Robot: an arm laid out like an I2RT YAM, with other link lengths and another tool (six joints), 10 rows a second.
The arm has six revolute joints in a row. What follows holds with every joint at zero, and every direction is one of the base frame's. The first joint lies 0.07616 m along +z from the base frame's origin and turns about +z. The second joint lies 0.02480 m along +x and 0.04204 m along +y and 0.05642 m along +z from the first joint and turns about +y. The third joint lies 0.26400 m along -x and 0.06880 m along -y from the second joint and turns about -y. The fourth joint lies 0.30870 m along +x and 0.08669 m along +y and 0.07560 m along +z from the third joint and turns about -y. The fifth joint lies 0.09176 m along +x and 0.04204 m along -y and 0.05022 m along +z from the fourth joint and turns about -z. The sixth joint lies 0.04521 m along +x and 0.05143 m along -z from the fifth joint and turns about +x. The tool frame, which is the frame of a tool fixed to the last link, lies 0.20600 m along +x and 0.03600 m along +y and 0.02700 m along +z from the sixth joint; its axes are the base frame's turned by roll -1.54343, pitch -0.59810 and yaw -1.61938 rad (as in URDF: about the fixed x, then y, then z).
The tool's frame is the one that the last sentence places.
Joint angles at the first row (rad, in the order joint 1, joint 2, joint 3, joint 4, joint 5, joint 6):
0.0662, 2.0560, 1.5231, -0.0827, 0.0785, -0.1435
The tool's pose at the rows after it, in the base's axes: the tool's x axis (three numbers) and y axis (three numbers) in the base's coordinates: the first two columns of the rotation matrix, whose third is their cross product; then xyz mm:
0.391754 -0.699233 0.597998 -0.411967 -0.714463 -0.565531 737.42 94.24 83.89
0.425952 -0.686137 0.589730 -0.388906 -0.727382 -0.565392 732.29 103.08 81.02
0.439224 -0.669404 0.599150 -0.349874 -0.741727 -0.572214 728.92 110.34 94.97
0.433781 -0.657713 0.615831 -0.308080 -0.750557 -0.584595 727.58 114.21 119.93
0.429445 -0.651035 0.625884 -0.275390 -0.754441 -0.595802 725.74 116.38 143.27
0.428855 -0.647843 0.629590 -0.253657 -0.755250 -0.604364 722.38 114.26 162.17
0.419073 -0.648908 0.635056 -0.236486 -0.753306 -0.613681 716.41 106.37 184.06
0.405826 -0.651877 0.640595 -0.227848 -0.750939 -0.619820 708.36 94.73 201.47
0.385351 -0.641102 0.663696 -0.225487 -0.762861 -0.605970 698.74 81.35 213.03
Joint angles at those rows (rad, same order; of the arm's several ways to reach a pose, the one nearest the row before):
0.0666, 2.0601, 1.5212, -0.0949, 0.0504, -0.1578
0.0659, 2.0553, 1.5138, -0.1019, 0.0137, -0.1771
0.0654, 2.0271, 1.5015, -0.0977, -0.0155, -0.2013
0.0626, 1.9880, 1.4942, -0.0921, -0.0382, -0.2202
0.0577, 1.9540, 1.4964, -0.0998, -0.0609, -0.2325
0.0462, 1.9228, 1.4994, -0.1176, -0.0862, -0.2426
0.0274, 1.8771, 1.4898, -0.1331, -0.1096, -0.2510
0.0049, 1.8273, 1.4665, -0.1427, -0.1278, -0.2585
-0.0122, 1.7730, 1.4263, -0.1405, -0.1205, -0.2820

